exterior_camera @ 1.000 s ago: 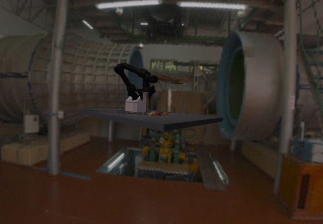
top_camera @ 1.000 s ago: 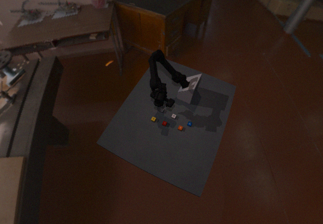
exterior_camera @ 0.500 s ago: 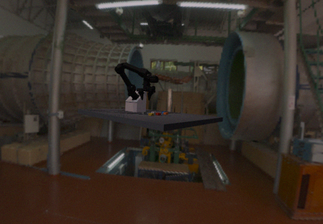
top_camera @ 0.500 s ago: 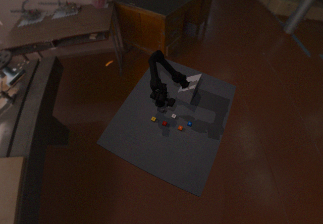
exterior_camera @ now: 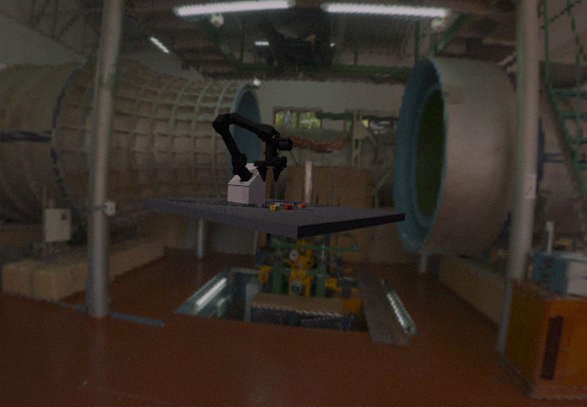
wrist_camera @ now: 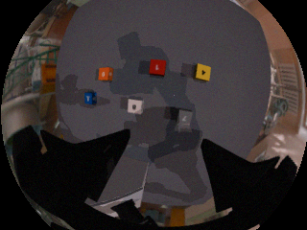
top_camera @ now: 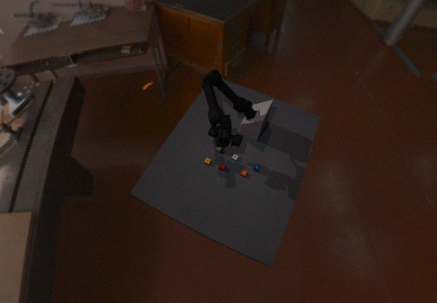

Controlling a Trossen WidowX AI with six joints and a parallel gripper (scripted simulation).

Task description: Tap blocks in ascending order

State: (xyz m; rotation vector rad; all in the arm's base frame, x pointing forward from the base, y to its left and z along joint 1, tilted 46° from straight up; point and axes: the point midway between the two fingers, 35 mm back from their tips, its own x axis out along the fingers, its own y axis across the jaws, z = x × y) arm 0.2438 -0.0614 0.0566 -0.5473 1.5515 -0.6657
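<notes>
Right now the orange block is 160 mm to the left of my gripper tip, 120 mm below it and 80 mm ahead of it. Also, from my gripper tip: grey block (120 mm below, 40 mm to the right, 10 mm behind); white block (120 mm below, 70 mm to the left, 10 mm ahead); red block (120 mm below, 100 mm ahead, 30 mm to the left).
</notes>
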